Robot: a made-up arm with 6 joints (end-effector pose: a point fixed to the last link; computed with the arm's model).
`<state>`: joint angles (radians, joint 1 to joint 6).
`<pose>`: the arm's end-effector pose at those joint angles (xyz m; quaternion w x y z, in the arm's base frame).
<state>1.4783 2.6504 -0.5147 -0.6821 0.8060 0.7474</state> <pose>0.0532 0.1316 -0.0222 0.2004 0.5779 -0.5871 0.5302</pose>
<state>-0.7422 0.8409 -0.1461 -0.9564 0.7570 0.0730</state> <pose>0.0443 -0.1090 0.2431 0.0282 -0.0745 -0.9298 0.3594</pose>
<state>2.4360 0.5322 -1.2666 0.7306 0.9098 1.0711</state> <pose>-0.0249 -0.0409 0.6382 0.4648 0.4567 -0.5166 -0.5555</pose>
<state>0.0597 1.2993 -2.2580 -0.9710 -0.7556 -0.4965</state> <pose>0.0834 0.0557 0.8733 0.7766 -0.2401 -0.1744 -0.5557</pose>
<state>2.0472 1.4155 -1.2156 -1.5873 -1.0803 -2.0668</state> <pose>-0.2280 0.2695 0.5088 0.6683 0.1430 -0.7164 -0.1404</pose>
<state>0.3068 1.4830 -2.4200 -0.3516 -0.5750 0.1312</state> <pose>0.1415 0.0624 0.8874 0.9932 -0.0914 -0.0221 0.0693</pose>
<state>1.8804 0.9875 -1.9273 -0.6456 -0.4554 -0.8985</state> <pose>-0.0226 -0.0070 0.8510 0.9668 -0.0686 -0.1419 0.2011</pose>
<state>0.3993 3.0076 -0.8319 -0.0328 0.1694 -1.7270</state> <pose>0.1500 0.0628 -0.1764 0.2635 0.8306 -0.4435 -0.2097</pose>
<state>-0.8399 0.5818 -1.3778 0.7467 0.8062 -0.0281</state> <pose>0.0248 0.0382 0.6762 0.7730 0.2299 0.5897 0.0430</pose>
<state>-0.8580 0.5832 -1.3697 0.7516 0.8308 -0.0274</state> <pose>0.0281 0.0367 0.6723 0.7638 0.2372 0.5987 0.0431</pose>
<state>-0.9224 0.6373 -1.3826 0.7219 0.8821 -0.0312</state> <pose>0.0453 0.0160 0.6706 0.7347 0.2692 0.6225 0.0170</pose>
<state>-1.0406 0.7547 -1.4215 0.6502 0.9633 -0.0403</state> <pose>0.0709 -0.0328 0.6678 0.6753 0.3326 0.6574 -0.0337</pose>
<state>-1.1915 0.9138 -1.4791 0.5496 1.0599 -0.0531</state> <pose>0.0861 -0.1056 0.6584 0.5875 0.4173 0.6877 -0.0883</pose>
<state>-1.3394 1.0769 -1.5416 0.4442 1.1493 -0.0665</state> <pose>0.0791 -0.1825 0.6413 0.4902 0.5009 0.7019 -0.1272</pose>
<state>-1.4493 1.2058 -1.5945 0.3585 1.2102 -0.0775</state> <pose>0.0591 -0.2408 0.6232 0.4118 0.5616 0.7023 -0.1477</pose>
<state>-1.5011 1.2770 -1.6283 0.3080 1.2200 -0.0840</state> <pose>0.0446 -0.2719 0.6139 0.3759 0.5885 0.6970 -0.1630</pose>
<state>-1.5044 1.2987 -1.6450 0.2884 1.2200 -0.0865</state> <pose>0.0426 -0.2803 0.6129 0.3673 0.5909 0.6980 -0.1696</pose>
